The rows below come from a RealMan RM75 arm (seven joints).
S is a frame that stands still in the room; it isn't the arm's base.
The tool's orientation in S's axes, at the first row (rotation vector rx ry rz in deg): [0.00 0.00 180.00]
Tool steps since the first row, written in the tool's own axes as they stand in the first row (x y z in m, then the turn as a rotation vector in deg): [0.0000 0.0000 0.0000 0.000 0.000 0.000]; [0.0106 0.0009 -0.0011 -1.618 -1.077 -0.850]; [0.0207 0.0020 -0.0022 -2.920 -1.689 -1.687]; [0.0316 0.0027 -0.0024 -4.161 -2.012 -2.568]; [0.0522 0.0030 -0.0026 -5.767 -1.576 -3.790]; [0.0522 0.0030 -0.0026 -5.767 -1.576 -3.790]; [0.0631 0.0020 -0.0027 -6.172 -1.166 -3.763]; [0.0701 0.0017 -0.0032 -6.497 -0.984 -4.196]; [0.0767 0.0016 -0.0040 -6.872 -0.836 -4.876]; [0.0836 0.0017 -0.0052 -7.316 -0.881 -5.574]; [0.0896 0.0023 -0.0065 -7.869 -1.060 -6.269]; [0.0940 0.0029 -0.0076 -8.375 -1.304 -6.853]
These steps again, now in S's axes. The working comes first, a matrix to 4 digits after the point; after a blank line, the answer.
The tool's axes in the first row as the columns of a matrix, in S's axes (used below as rounded here):
[-1.0000 0.0000 0.0000]
[0.0000 -1.0000 0.0000]
[0.0000 0.0000 1.0000]

[0.0000 0.0000 0.0000 0.000 0.000 0.000]; [-0.0106 -0.0009 -0.0011 1.618 1.077 -0.850]; [-0.0207 -0.0020 -0.0022 2.920 1.689 -1.687]; [-0.0316 -0.0027 -0.0024 4.161 2.012 -2.568]; [-0.0522 -0.0030 -0.0026 5.767 1.576 -3.790]; [-0.0522 -0.0030 -0.0026 5.767 1.576 -3.790]; [-0.0631 -0.0020 -0.0027 6.172 1.166 -3.763]; [-0.0701 -0.0017 -0.0032 6.497 0.984 -4.196]; [-0.0767 -0.0016 -0.0040 6.872 0.836 -4.876]; [-0.0836 -0.0017 -0.0052 7.316 0.881 -5.574]; [-0.0896 -0.0023 -0.0065 7.869 1.060 -6.269]; [-0.0940 -0.0029 -0.0076 8.375 1.304 -6.853]
